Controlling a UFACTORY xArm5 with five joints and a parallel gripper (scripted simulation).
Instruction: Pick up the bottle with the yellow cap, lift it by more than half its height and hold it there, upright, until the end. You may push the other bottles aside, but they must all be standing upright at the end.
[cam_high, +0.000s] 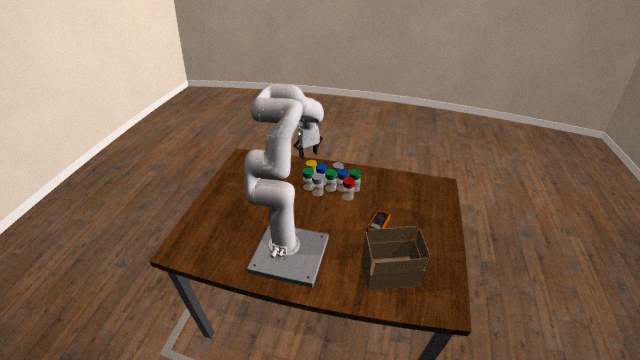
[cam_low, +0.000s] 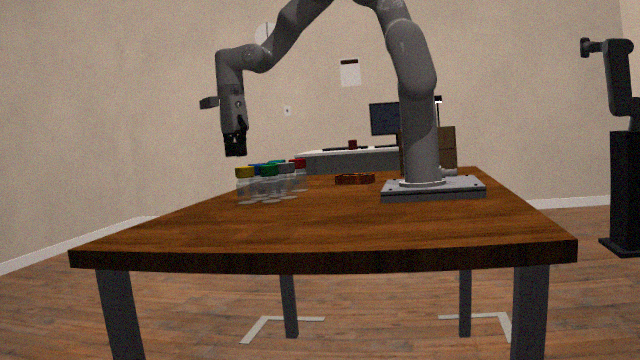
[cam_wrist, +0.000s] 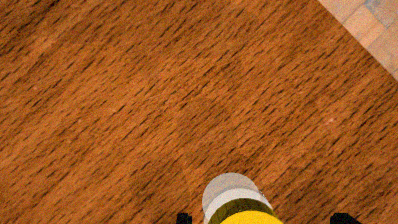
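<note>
The yellow-capped bottle is 100 mm below my hand, 20 mm to the right of it and 10 mm behind it. Round my hand: red-capped bottle (230 mm to the right, 110 mm behind, 100 mm below); small orange device (400 mm to the right, 260 mm behind, 140 mm below).
</note>
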